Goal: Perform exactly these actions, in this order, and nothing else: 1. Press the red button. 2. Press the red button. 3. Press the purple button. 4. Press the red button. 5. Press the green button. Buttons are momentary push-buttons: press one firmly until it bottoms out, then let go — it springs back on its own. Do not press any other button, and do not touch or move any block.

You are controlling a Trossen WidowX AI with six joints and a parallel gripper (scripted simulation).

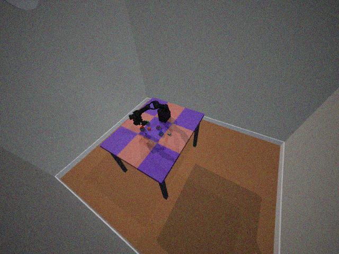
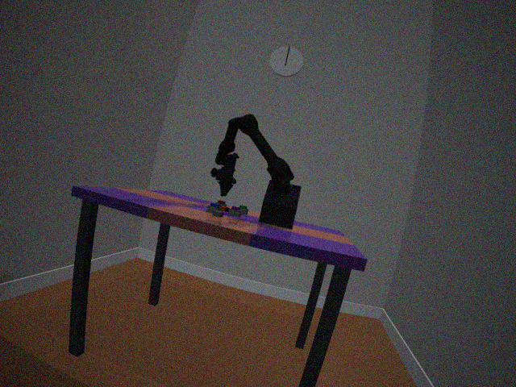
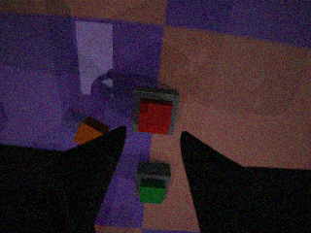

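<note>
My gripper tip is now 3 cm above the red button. From my gripper tip the other things lie so: green button: 11 cm behind, 3 cm below, 2 cm to the right; purple button: 16 cm to the left, 14 cm behind, 3 cm below; orange block: 7 cm to the left, 5 cm below, 5 cm behind.
</note>
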